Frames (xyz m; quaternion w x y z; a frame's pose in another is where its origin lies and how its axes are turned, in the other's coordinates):
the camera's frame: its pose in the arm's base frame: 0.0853 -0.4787 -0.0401 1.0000 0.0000 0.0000 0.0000
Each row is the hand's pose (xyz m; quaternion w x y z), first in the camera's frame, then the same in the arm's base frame.
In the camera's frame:
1: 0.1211 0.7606 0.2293 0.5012 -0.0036 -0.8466 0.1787
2: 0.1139 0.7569 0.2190 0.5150 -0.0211 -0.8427 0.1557
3: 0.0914 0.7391 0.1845 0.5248 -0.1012 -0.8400 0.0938
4: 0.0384 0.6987 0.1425 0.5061 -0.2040 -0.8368 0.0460
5: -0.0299 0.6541 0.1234 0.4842 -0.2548 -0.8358 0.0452
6: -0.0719 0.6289 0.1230 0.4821 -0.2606 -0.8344 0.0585
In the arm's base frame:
1: 0.2064 0.2819 0.1892 0.5012 -0.0036 -0.8467 0.1787
2: 0.1992 0.2782 0.1789 0.5150 -0.0211 -0.8427 0.1557
3: 0.1767 0.2604 0.1444 0.5248 -0.1012 -0.8400 0.0938
4: 0.1237 0.2200 0.1024 0.5061 -0.2040 -0.8368 0.0460
5: 0.0554 0.1754 0.0833 0.4842 -0.2548 -0.8358 0.0452
6: 0.0134 0.1502 0.0829 0.4821 -0.2606 -0.8344 0.0585

